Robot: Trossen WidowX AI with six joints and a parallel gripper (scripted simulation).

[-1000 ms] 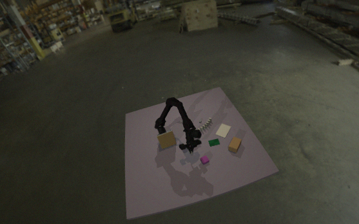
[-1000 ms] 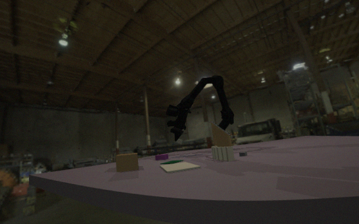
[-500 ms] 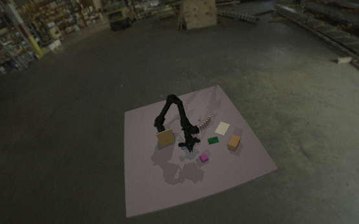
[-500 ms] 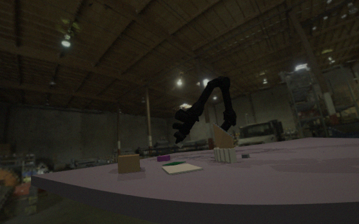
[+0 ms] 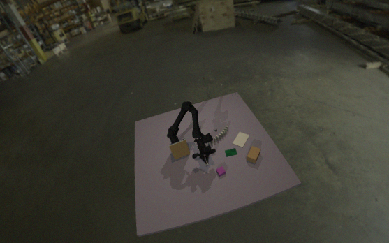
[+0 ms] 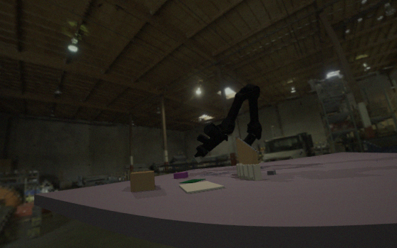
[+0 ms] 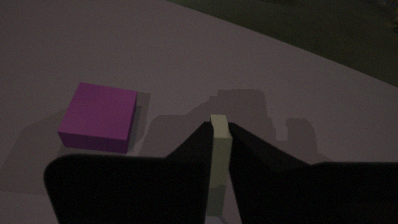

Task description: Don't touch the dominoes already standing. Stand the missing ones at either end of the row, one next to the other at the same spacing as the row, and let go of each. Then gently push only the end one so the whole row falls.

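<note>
Now: the magenta block 9 cm ahead of my gripper tip, 6 cm to the right of it and 10 cm below it. The rest, counted from my gripper tip: orange box: 40 cm ahead, 5 cm to the right, 8 cm below; cream flat tile: 40 cm ahead, 17 cm to the left, 11 cm below; green flat tile: 25 cm ahead, 8 cm to the left, 11 cm below.
</note>
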